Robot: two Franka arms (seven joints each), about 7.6 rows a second.
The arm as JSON. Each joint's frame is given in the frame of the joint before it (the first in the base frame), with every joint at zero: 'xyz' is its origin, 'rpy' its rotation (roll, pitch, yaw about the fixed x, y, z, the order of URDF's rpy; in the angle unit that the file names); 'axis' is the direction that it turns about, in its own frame. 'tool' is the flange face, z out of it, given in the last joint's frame.
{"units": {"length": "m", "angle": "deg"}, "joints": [
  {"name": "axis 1", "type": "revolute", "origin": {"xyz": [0.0, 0.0, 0.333], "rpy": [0.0, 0.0, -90.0]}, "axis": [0.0, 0.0, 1.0]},
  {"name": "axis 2", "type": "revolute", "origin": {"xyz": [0.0, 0.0, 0.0], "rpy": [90.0, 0.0, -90.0]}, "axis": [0.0, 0.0, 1.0]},
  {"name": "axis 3", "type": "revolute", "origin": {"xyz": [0.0, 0.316, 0.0], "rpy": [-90.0, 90.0, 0.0]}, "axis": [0.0, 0.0, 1.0]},
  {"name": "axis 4", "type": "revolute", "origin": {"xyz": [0.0, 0.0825, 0.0], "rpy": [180.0, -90.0, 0.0]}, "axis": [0.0, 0.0, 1.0]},
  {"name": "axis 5", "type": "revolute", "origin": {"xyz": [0.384, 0.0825, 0.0], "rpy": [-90.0, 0.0, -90.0]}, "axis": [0.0, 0.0, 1.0]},
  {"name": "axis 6", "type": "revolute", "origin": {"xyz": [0.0, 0.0, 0.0], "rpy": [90.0, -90.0, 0.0]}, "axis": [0.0, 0.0, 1.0]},
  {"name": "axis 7", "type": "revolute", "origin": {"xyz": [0.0, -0.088, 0.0], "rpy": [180.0, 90.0, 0.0]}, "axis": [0.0, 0.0, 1.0]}
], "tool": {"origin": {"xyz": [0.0, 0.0, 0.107], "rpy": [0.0, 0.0, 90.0]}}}
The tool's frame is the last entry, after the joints.
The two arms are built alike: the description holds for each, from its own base.
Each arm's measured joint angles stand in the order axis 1, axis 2, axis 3, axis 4, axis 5, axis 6, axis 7.
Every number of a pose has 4 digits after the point.
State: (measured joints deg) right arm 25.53 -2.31 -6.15 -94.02 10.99 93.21 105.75; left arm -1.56 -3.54 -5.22 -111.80 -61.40 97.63 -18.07
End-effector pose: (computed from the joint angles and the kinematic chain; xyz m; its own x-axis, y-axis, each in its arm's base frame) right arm 0.5098 0.1987 0.6202 0.0512 -0.9796 -0.1942 -0.9979 -0.0579 0.0289; left arm 0.5219 -0.1465 0.5362 0.8534 0.1626 -0.4952 0.5061 -0.4860 0.7125
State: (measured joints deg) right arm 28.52 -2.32 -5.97 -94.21 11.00 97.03 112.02; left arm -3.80 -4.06 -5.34 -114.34 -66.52 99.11 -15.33
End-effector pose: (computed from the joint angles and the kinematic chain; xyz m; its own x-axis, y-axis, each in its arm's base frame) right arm 0.5047 0.2280 0.6249 -0.0049 -0.9770 -0.2133 -0.9999 0.0067 -0.0076; left arm 0.5132 -0.1689 0.5273 0.8590 0.1139 -0.4991 0.4948 -0.4348 0.7524
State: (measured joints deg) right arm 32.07 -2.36 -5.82 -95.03 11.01 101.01 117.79; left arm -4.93 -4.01 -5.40 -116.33 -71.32 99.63 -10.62
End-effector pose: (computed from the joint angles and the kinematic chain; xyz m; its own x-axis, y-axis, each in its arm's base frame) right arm 0.4949 0.2616 0.6251 -0.0446 -0.9702 -0.2382 -0.9980 0.0542 -0.0340; left arm 0.5084 -0.1812 0.5171 0.8753 0.0622 -0.4796 0.4651 -0.3803 0.7994
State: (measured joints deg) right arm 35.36 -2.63 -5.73 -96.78 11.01 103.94 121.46; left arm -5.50 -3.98 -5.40 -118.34 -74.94 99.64 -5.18
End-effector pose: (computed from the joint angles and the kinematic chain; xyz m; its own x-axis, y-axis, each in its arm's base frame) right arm 0.4813 0.2905 0.6179 -0.0556 -0.9660 -0.2525 -0.9969 0.0676 -0.0391; left arm 0.5036 -0.1872 0.5053 0.8958 0.0185 -0.4440 0.4239 -0.3358 0.8412
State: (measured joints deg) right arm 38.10 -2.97 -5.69 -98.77 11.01 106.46 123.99; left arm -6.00 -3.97 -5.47 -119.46 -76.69 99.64 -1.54
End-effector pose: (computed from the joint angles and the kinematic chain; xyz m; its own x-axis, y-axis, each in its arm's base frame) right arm 0.4680 0.3131 0.6086 -0.0577 -0.9634 -0.2619 -0.9967 0.0705 -0.0396; left arm 0.4998 -0.1925 0.4985 0.9111 -0.0093 -0.4121 0.3885 -0.3149 0.8660
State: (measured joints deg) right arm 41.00 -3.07 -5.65 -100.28 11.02 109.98 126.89; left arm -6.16 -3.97 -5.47 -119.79 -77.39 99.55 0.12
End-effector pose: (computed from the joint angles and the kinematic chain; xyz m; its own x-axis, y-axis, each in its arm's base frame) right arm 0.4550 0.3376 0.6029 -0.0620 -0.9567 -0.2844 -0.9953 0.0807 -0.0544; left arm 0.4986 -0.1942 0.4968 0.9187 -0.0214 -0.3943 0.3696 -0.3051 0.8777
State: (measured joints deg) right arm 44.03 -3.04 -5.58 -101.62 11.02 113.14 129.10; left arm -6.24 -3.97 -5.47 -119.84 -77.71 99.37 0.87
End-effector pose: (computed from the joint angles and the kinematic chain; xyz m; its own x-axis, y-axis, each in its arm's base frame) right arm 0.4396 0.3630 0.5969 -0.0515 -0.9512 -0.3042 -0.9949 0.0752 -0.0666; left arm 0.4981 -0.1953 0.4969 0.9224 -0.0292 -0.3852 0.3595 -0.3002 0.8836
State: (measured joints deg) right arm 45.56 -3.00 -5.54 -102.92 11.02 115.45 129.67; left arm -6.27 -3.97 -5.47 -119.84 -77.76 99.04 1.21
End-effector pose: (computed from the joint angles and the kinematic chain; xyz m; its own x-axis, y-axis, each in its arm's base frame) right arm 0.4316 0.3755 0.5894 -0.0386 -0.9486 -0.3143 -0.9949 0.0657 -0.0762; left arm 0.4974 -0.1960 0.4971 0.9236 -0.0369 -0.3816 0.3541 -0.2993 0.8860
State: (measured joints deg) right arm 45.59 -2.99 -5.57 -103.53 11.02 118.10 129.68; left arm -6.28 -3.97 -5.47 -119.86 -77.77 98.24 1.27
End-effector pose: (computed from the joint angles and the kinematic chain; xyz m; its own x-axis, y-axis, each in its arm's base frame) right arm 0.4346 0.3765 0.5891 -0.0382 -0.9414 -0.3352 -0.9918 0.0766 -0.1019; left arm 0.4957 -0.1972 0.4972 0.9217 -0.0507 -0.3846 0.3535 -0.2989 0.8864
